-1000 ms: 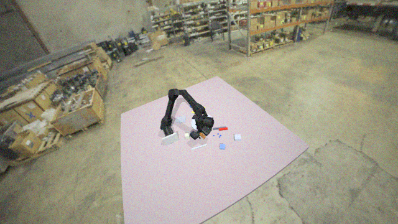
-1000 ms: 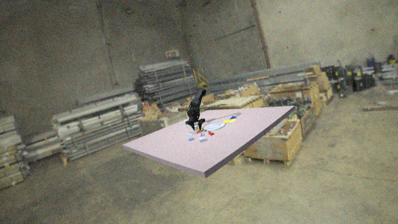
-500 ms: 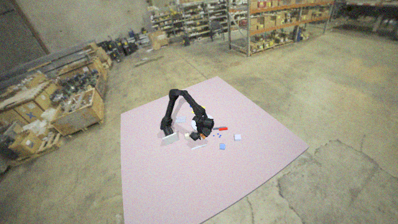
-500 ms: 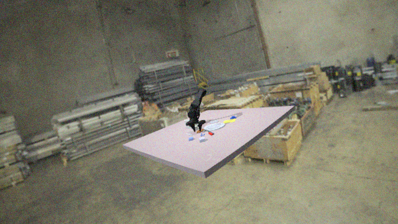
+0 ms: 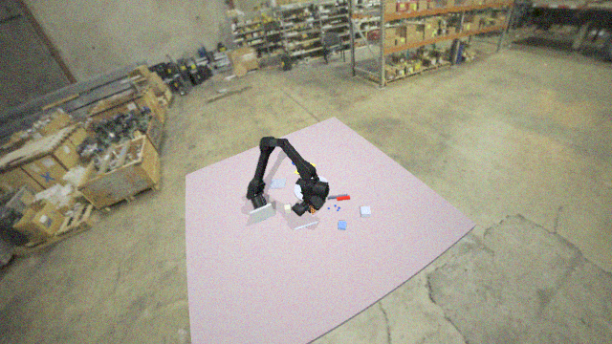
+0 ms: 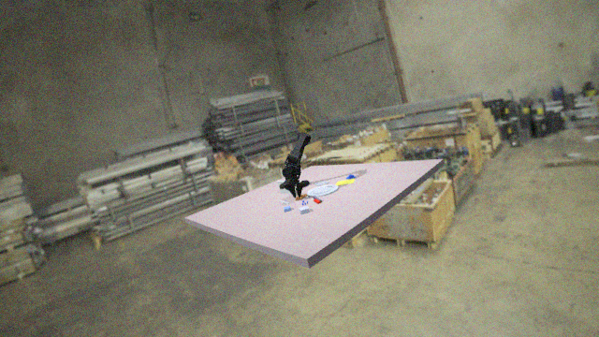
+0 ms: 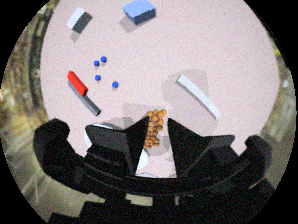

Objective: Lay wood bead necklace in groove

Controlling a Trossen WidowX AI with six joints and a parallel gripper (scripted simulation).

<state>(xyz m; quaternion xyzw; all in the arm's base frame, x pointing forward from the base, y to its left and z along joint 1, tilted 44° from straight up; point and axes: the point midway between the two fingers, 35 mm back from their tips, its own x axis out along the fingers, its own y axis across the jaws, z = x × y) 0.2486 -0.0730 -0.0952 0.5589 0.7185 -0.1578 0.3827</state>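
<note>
My gripper tip is 6 cm to the left of the white stick, 6 cm past it and 1 cm above it. Also, from my gripper tip: cream cube 11 cm behind, 6 cm to the left; then red-handled tool 17 cm ahead, 2 cm to the left, 1 cm below; then blue block 14 cm to the right, 10 cm ahead.
</note>
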